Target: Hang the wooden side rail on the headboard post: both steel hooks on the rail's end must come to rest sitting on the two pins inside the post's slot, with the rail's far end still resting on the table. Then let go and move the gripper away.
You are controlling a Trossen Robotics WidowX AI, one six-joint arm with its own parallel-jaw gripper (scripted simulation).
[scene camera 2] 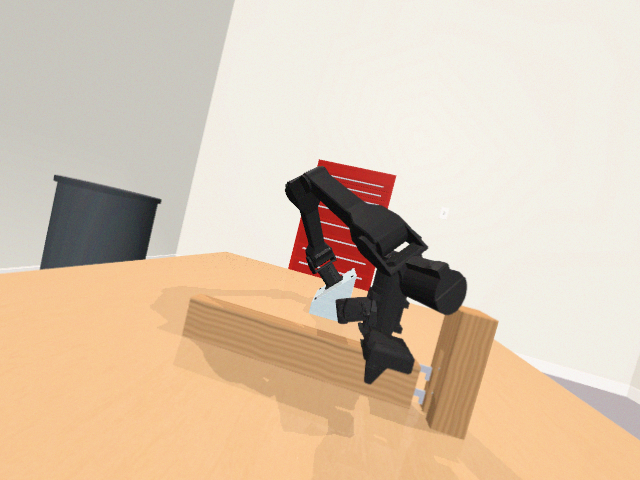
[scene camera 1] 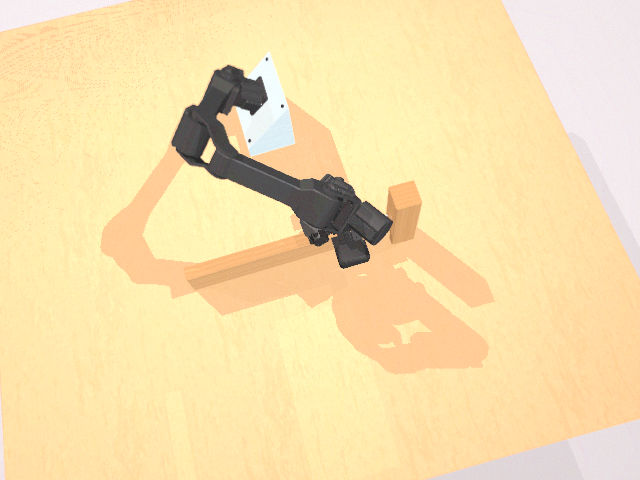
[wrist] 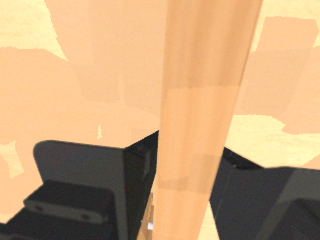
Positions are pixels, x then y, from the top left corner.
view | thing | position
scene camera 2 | my gripper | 366,377
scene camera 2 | wooden side rail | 327,357
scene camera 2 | headboard post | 466,337
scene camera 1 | my gripper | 342,236
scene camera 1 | wooden side rail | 297,247
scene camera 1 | headboard post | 403,205
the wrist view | my gripper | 179,136
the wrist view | wooden side rail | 205,56
